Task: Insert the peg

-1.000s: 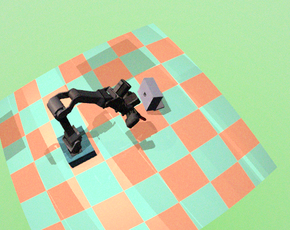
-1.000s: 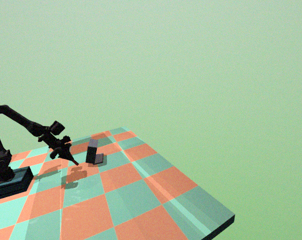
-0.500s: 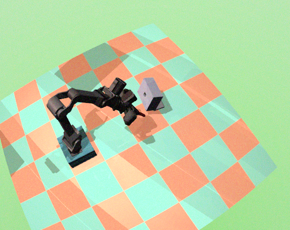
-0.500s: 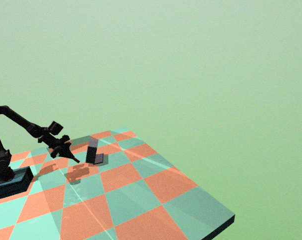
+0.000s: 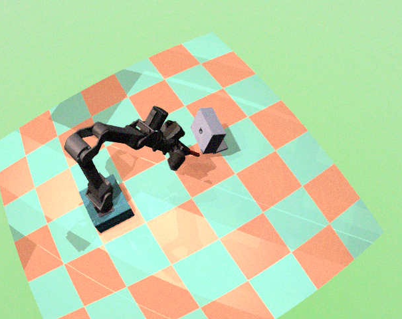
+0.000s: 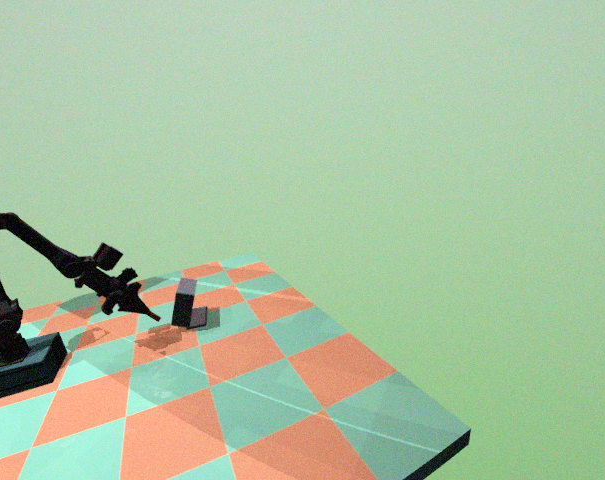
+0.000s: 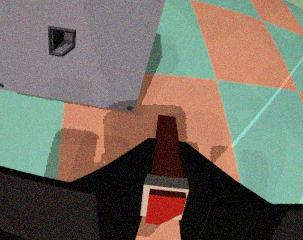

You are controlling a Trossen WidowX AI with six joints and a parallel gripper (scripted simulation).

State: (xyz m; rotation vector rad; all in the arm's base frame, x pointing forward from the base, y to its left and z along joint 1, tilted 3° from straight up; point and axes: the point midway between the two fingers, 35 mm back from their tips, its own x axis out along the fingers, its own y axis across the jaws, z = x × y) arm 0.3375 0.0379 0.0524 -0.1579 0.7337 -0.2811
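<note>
Now: gripper tip 11 cm short of the grey sloped panel, 6 cm to the right of it and 2 cm above it. The rest, counted from my gripper tip: red peg (1 cm behind, 1 cm to the left, 1 cm above).
</note>
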